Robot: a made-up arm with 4 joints.
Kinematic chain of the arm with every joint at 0, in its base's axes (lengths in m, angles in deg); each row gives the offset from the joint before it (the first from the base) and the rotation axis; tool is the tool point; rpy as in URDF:
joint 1: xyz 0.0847 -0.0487 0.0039 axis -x
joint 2: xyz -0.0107 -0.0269 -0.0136 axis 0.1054 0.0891 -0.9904
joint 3: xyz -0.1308 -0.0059 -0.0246 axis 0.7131 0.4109 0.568
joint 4: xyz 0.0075 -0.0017 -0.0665 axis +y
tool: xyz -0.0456 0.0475 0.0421 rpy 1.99 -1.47 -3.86
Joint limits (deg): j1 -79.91..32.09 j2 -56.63..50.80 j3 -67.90..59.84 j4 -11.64..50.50
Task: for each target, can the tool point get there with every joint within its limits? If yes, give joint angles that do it. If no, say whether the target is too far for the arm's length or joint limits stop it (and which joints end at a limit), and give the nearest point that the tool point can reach.
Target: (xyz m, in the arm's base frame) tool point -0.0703 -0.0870 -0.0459
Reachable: yes | joints 17.54 -13.35 -12.44 25.03
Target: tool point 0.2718 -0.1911 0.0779
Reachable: no: joint limits stop it (at a limit: joint 1, joint 2, joint 3, joint 4) | nearest point 0.0221 -0.1649 0.0052 | short by 0.261 m
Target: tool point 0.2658 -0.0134 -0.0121
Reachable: no: joint limits stop it (at a limit: joint 2, joint 4) | nearest point 0.0291 0.0300 -0.0318 | short by 0.241 m
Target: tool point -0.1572 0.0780 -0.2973
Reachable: no: too far | nearest point -0.0535 -0.0048 -0.1665 | short by 0.186 m
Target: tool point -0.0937 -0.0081 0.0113
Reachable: yes | joints -68.37 4.92 22.65 10.97
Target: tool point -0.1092 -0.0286 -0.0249
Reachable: yes | joints -22.93 1.51 31.92 0.66
